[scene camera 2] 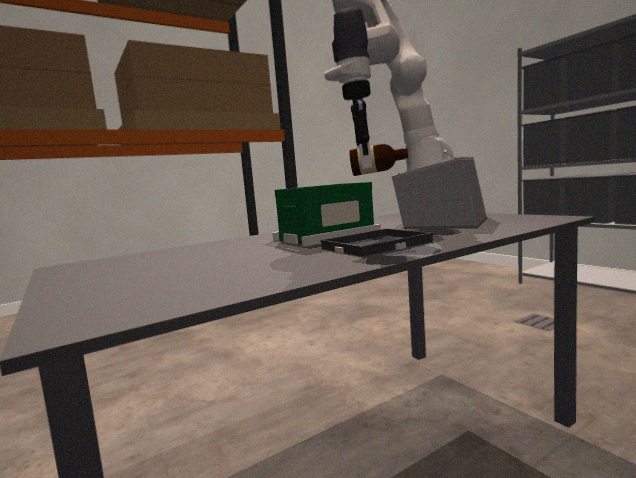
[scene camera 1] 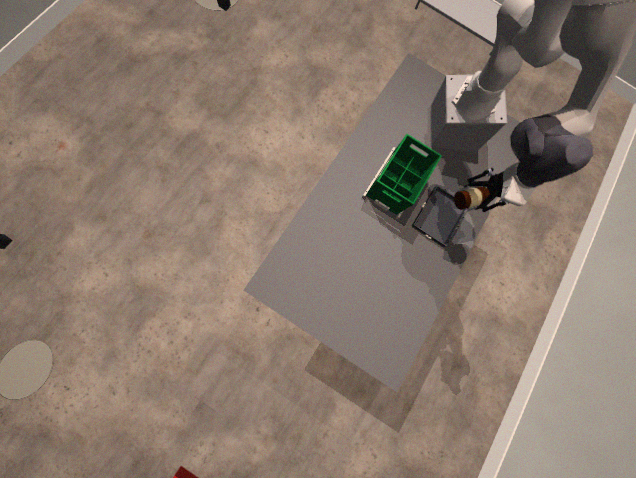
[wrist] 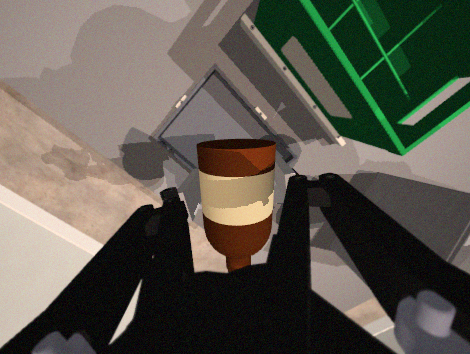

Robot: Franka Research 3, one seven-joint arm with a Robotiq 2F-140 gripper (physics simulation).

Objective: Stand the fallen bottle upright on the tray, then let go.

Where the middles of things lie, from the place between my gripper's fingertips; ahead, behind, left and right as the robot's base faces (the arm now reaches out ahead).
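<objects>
My gripper is 20 mm below the brown bottle (scene camera 2: 383, 156), and it's also 20 mm past the bottle and 20 mm to the right of it.
</objects>
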